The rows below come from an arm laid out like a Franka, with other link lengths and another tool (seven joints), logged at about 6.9 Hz.
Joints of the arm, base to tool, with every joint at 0 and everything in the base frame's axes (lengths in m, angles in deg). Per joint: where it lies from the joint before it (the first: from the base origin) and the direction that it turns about. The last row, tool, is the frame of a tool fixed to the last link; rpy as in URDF.
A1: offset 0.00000 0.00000 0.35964 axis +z
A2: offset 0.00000 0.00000 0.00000 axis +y
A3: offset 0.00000 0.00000 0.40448 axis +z
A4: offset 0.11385 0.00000 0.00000 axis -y
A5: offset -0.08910 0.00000 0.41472 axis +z
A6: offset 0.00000 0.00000 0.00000 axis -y
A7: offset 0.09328 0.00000 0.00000 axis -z
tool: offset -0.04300 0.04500 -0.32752 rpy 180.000 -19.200 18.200
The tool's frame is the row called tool.
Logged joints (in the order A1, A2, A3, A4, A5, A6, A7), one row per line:
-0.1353 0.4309 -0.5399 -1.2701 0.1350 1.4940 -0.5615
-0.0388 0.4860 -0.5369 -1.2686 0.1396 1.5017 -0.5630
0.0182 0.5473 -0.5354 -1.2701 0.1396 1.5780 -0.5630
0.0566 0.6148 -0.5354 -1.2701 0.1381 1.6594 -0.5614
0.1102 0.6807 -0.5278 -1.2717 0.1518 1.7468 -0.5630
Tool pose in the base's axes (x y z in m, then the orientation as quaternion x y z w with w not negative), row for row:
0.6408 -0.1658 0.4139 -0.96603 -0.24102 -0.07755 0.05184
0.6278 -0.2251 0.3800 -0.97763 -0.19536 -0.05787 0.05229
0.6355 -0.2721 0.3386 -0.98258 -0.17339 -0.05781 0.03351
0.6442 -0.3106 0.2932 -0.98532 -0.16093 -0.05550 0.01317
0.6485 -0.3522 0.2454 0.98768 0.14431 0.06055 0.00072
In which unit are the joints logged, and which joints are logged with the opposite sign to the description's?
The joints are logged in radians. Opposite sign: A1.
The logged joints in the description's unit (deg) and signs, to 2 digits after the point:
7.75 24.69 -30.93 -72.77 7.73 85.60 -32.17
2.22 27.85 -30.76 -72.69 8.00 86.04 -32.26
-1.04 31.36 -30.68 -72.77 8.00 90.41 -32.26
-3.24 35.23 -30.68 -72.77 7.91 95.08 -32.17
-6.31 39.00 -30.24 -72.86 8.70 100.08 -32.26

